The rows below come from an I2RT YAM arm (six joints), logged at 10 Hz.
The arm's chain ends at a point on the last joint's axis. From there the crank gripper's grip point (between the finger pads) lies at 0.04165 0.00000 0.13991 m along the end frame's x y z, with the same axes.
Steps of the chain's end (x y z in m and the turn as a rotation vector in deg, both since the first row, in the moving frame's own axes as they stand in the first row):
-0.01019, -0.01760, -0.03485, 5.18, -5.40, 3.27
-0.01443, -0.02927, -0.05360, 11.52, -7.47, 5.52
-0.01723, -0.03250, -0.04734, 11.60, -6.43, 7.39
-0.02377, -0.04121, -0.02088, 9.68, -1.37, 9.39
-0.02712, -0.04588, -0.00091, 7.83, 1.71, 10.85
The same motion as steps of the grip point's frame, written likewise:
-0.02322, -0.02839, -0.03202, 5.18, -5.40, 3.27
-0.03167, -0.05454, -0.05182, 11.52, -7.47, 5.52
-0.03154, -0.05666, -0.04591, 11.60, -6.43, 7.39
-0.02572, -0.05822, -0.02135, 9.68, -1.37, 9.39
-0.02194, -0.05653, -0.00297, 7.83, 1.71, 10.85

